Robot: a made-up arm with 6 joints.
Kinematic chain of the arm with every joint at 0, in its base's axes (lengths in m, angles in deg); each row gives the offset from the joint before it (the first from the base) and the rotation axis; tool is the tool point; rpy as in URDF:
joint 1: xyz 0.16 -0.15 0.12 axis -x
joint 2: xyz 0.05 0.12 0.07 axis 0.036 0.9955 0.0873
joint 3: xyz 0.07 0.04 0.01 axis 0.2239 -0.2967 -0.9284
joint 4: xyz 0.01 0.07 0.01 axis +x
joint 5: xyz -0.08 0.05 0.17 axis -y
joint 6: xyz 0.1 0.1 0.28 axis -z
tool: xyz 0 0.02 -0.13 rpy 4.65 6.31 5.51
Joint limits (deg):
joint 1: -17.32..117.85
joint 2: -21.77..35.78
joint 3: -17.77..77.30
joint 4: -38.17..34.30
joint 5: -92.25..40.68
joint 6: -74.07..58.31
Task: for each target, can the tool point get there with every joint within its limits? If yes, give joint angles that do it. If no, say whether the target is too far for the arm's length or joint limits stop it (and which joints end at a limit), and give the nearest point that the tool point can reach.
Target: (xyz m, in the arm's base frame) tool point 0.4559 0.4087 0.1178
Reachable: yes | joints 35.30 21.15 28.62 -20.19 15.10 -43.78
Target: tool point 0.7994 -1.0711 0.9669
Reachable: no: too far | nearest point 0.4360 -0.1357 0.5896 | short by 1.072 m
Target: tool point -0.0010 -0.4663 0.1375
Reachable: no: joint limits stop it (at a limit: joint 1, joint 2, joint 3, joint 4, joint 5, joint 6) | nearest point 0.2213 -0.3463 -0.2247 | short by 0.442 m
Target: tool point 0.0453 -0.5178 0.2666
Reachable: no: joint limits stop it (at a limit: joint 1, joint 2, joint 3, joint 4, joint 6) | nearest point 0.1215 -0.1857 0.5004 | short by 0.413 m
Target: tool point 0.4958 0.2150 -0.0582
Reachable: yes | joints 69.39 26.31 5.69 19.99 -31.55 13.11
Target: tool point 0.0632 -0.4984 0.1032
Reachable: no: joint limits stop it (at a limit: joint 1, joint 2, joint 3, joint 4, joint 5, joint 6) | nearest point 0.2213 -0.3463 -0.2247 | short by 0.395 m
